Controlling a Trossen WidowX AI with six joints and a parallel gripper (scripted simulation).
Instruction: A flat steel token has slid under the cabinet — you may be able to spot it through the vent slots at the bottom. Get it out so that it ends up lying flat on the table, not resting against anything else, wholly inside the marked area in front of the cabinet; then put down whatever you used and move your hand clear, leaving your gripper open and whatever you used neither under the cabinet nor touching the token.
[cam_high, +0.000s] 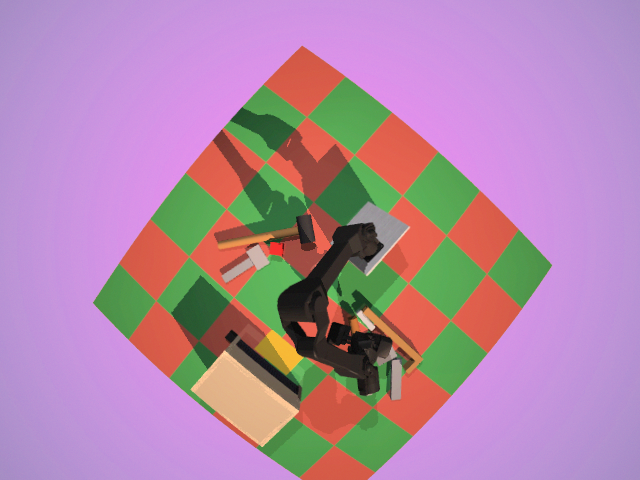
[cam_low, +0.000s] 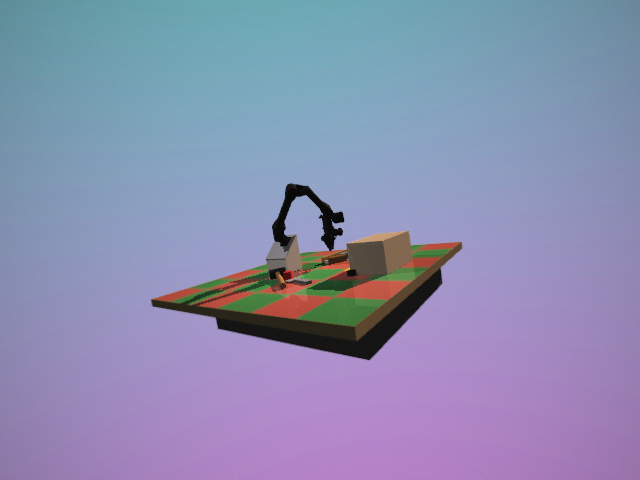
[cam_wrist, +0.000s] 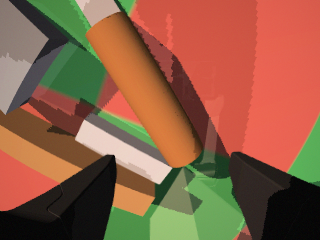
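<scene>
The pale bar is 7 cm below my gripper tip, 4 cm behind it and 2 cm to the left of it. Round my gripper tip: grey block 14 cm to the left, 6 cm below; grey bar 26 cm to the left, 7 cm below, 4 cm ahead; red cube 37 cm to the right, 6 cm below, 1 cm behind.
</scene>
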